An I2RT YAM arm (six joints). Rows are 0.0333 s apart.
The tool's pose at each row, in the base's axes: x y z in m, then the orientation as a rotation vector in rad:
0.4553 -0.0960 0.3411 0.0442 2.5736 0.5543
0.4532 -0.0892 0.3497 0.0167 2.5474 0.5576
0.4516 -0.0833 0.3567 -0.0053 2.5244 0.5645
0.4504 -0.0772 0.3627 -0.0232 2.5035 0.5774
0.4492 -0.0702 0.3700 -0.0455 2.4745 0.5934
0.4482 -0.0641 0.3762 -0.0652 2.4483 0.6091
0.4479 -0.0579 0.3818 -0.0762 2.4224 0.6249
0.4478 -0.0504 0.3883 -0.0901 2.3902 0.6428
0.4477 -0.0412 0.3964 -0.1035 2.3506 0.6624
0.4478 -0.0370 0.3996 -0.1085 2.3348 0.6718
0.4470 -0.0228 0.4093 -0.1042 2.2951 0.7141
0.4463 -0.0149 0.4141 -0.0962 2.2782 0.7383
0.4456 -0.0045 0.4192 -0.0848 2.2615 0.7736
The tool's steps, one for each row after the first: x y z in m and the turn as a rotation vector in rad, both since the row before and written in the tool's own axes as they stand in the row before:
-0.0013 0.0098 -0.0052 -0.0117 -0.0208 -0.0226
-0.0014 0.0083 -0.0040 -0.0128 -0.0176 -0.0176
-0.0014 0.0081 -0.0028 -0.0160 -0.0150 -0.0130
-0.0021 0.0094 -0.0032 -0.0205 -0.0213 -0.0168
-0.0020 0.0082 -0.0025 -0.0195 -0.0188 -0.0145
-0.0024 0.0079 -0.0014 -0.0177 -0.0200 -0.0084
-0.0030 0.0094 -0.0011 -0.0211 -0.0248 -0.0111
-0.0040 0.0115 -0.0011 -0.0237 -0.0314 -0.0118
-0.0017 0.0050 0.0001 -0.0106 -0.0122 -0.0040
-0.0042 0.0167 0.0005 -0.0355 -0.0312 0.0079
-0.0017 0.0091 0.0009 -0.0179 -0.0135 0.0098
-0.0014 0.0113 0.0022 -0.0247 -0.0118 0.0162

